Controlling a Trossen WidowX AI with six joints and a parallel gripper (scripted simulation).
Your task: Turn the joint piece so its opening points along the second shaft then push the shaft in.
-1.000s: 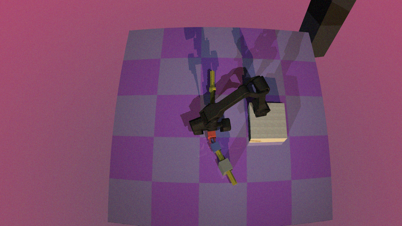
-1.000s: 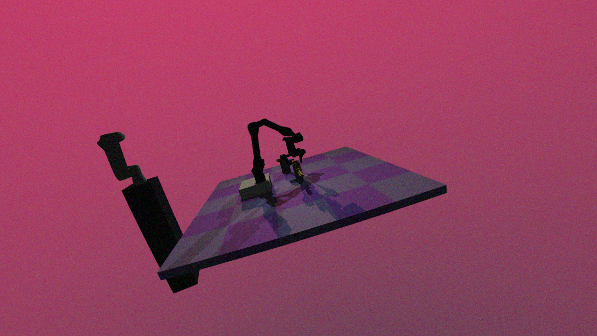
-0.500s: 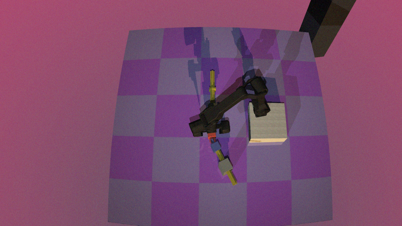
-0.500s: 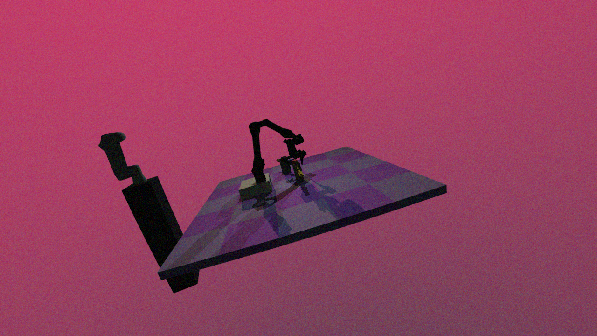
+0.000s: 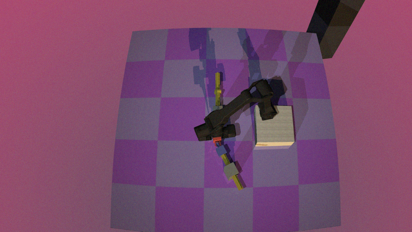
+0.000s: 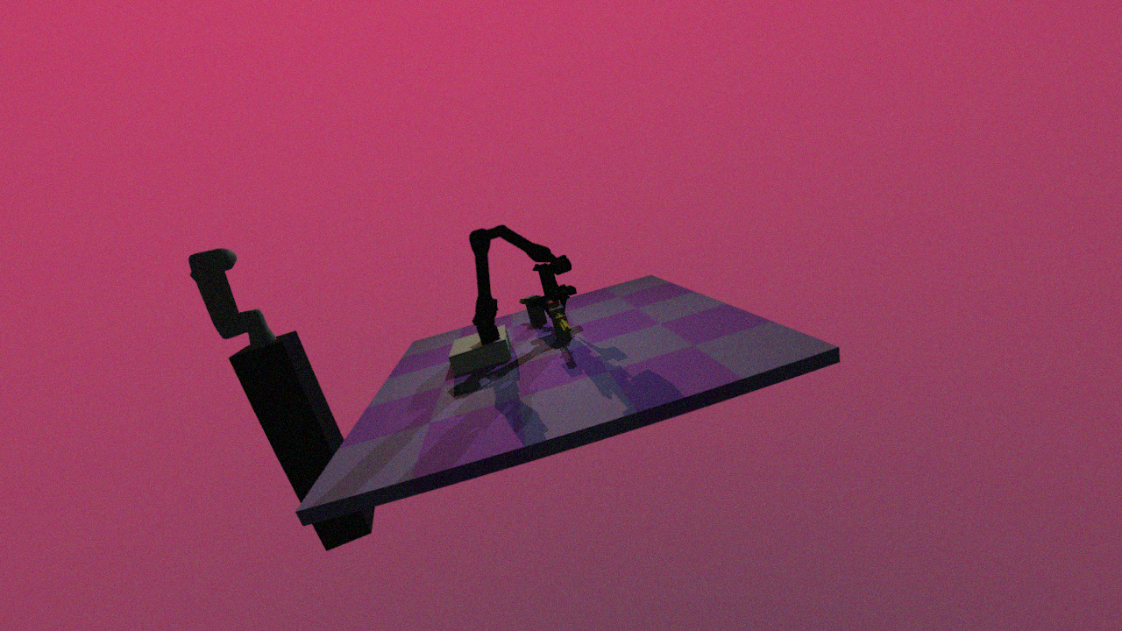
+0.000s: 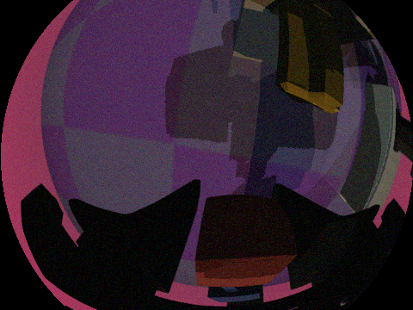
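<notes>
Right now the red square joint piece is 40 mm above my gripper tip and 20 mm to the left of it.
</notes>
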